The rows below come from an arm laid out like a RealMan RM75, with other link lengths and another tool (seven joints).
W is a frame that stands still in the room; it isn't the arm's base.
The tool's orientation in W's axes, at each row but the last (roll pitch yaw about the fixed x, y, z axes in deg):
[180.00, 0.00, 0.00]
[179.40, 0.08, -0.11]
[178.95, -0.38, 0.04]
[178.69, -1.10, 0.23]
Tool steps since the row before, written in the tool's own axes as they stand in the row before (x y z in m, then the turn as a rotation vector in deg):
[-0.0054, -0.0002, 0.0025, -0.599, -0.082, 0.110]
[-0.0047, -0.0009, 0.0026, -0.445, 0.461, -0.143]
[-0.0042, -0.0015, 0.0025, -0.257, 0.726, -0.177]
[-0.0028, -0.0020, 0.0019, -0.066, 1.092, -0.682]
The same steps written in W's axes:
[-0.0054, 0.0002, -0.0025, -0.599, 0.082, -0.110]
[-0.0047, 0.0009, -0.0026, -0.446, -0.459, 0.148]
[-0.0042, 0.0015, -0.0026, -0.258, -0.723, 0.189]
[-0.0028, 0.0019, -0.0020, -0.075, -1.076, 0.705]

